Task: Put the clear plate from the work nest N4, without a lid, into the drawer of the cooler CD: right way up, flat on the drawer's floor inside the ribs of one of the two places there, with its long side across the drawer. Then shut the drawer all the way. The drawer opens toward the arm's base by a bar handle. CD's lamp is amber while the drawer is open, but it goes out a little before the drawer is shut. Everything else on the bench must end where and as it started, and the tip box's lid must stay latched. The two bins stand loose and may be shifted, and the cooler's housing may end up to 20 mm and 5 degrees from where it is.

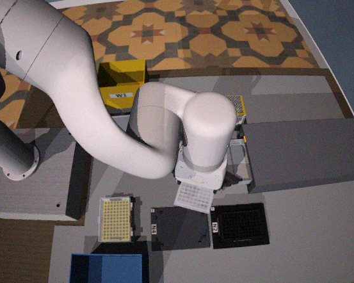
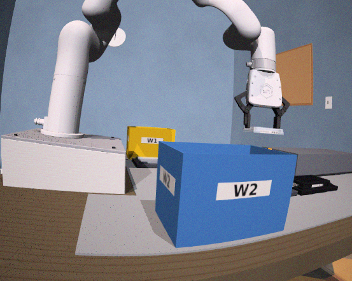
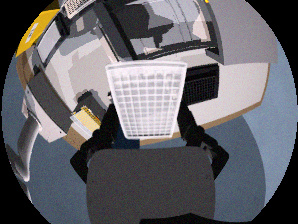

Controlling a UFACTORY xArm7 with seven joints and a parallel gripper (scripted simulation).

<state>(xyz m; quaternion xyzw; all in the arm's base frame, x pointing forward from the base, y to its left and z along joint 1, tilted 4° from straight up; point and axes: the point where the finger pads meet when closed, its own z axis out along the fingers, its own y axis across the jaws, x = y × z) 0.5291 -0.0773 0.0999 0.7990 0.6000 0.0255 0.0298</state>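
The cooler drawer is 140 mm below my hand, 110 mm to the left of it and 90 mm ahead of it. The rest, counted from my hand: clear plate 10 mm below; black plate 140 mm below, 130 mm ahead, 90 mm to the right; grey cooler CD 230 mm ahead, 130 mm below, 120 mm to the left.
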